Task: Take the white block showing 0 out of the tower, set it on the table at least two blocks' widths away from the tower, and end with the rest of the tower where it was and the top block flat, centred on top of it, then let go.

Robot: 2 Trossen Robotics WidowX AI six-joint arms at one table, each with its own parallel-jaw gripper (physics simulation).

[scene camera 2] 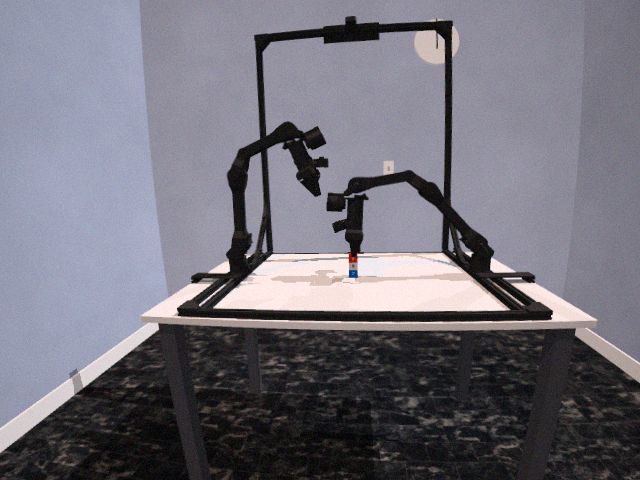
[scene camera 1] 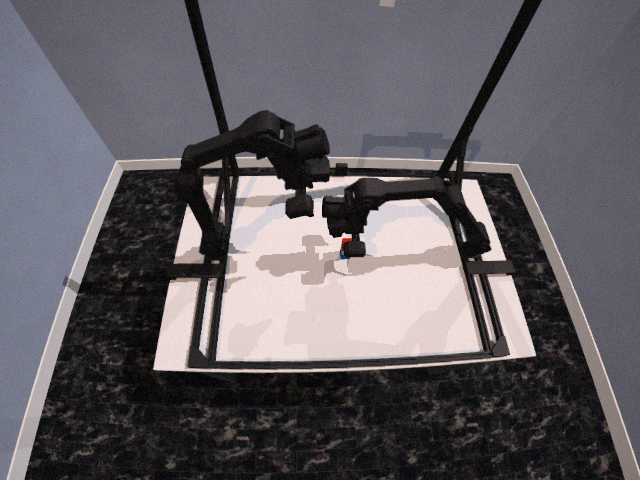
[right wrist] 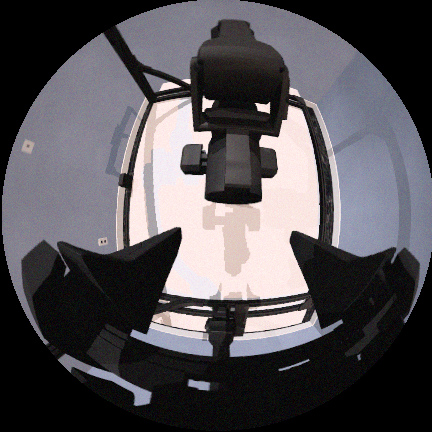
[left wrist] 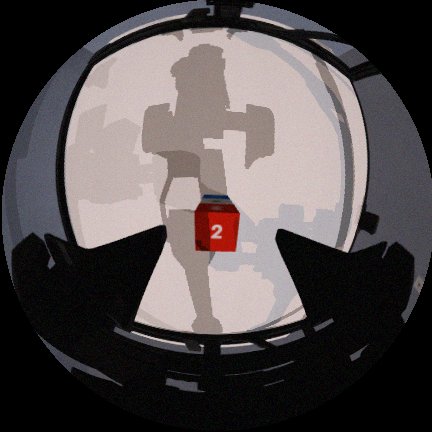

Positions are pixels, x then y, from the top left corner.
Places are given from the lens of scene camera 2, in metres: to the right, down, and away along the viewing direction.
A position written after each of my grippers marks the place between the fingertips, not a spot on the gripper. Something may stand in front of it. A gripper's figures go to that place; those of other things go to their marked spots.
my left gripper (scene camera 2: pixel 353 254): 0.12, 0.05, 1.13
my right gripper (scene camera 2: pixel 318 196): -0.01, -0.16, 1.10
